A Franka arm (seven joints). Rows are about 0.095 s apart.
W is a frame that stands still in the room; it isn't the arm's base.
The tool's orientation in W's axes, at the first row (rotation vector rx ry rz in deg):
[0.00, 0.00, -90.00]
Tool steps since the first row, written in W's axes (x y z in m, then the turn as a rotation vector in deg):
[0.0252, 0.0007, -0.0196, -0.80, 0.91, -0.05]
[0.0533, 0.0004, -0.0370, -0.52, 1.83, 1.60]
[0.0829, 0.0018, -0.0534, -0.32, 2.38, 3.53]
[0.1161, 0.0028, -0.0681, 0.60, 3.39, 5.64]
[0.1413, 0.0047, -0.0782, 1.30, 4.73, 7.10]
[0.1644, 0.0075, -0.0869, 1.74, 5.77, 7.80]
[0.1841, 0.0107, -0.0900, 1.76, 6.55, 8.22]
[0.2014, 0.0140, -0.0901, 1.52, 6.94, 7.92]
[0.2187, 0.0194, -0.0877, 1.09, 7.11, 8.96]
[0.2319, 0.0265, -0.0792, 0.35, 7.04, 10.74]
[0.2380, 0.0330, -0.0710, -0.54, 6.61, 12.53]
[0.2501, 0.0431, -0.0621, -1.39, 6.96, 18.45]
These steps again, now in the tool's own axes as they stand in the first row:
[-0.0007, 0.0252, -0.0196, -0.91, -0.80, -0.05]
[-0.0004, 0.0533, -0.0370, -1.83, -0.52, 1.60]
[-0.0018, 0.0829, -0.0534, -2.38, -0.32, 3.53]
[-0.0028, 0.1161, -0.0681, -3.39, 0.60, 5.64]
[-0.0047, 0.1413, -0.0782, -4.73, 1.30, 7.10]
[-0.0075, 0.1644, -0.0869, -5.77, 1.74, 7.80]
[-0.0107, 0.1841, -0.0900, -6.55, 1.76, 8.22]
[-0.0140, 0.2014, -0.0901, -6.94, 1.52, 7.92]
[-0.0194, 0.2187, -0.0877, -7.11, 1.09, 8.96]
[-0.0265, 0.2319, -0.0792, -7.04, 0.35, 10.74]
[-0.0330, 0.2380, -0.0710, -6.61, -0.54, 12.53]
[-0.0431, 0.2501, -0.0621, -6.96, -1.39, 18.45]

